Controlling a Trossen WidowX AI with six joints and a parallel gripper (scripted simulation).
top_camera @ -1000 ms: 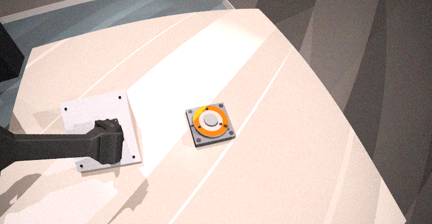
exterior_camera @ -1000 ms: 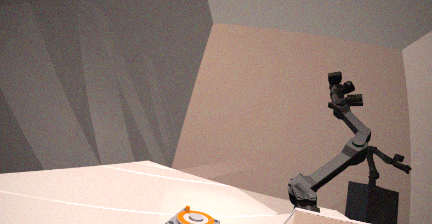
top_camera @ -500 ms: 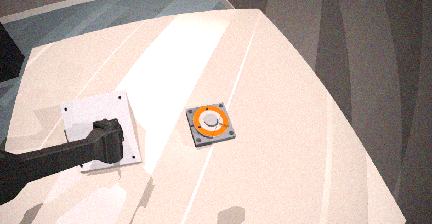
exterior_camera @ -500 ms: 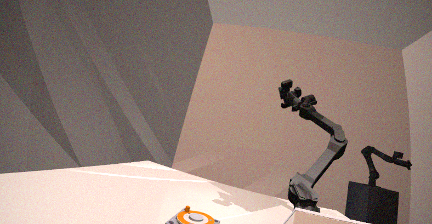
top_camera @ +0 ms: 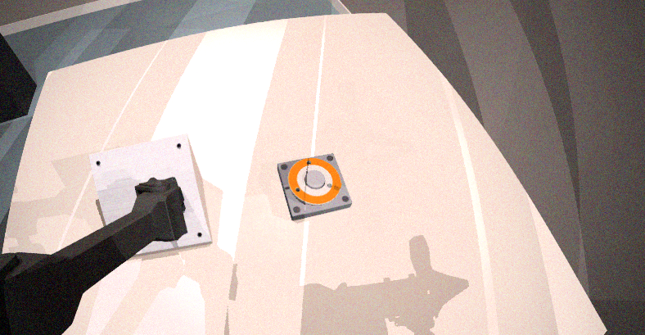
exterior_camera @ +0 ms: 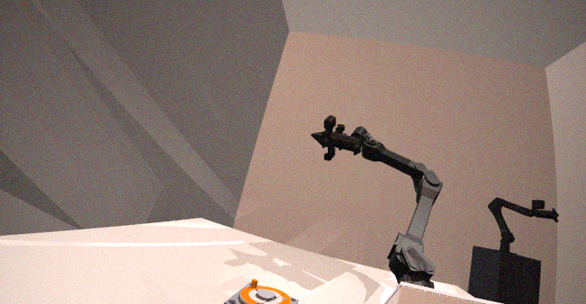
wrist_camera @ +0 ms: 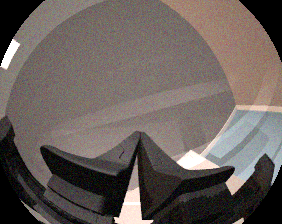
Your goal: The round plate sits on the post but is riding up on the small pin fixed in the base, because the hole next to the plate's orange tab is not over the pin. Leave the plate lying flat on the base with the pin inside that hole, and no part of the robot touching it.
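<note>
Right now the round plate is 10 mm behind my gripper tip, 400 mm to the left of it and 480 mm below it. The rest, counted from my gripper tip: base: 30 mm behind, 410 mm to the left, 490 mm below.
</note>
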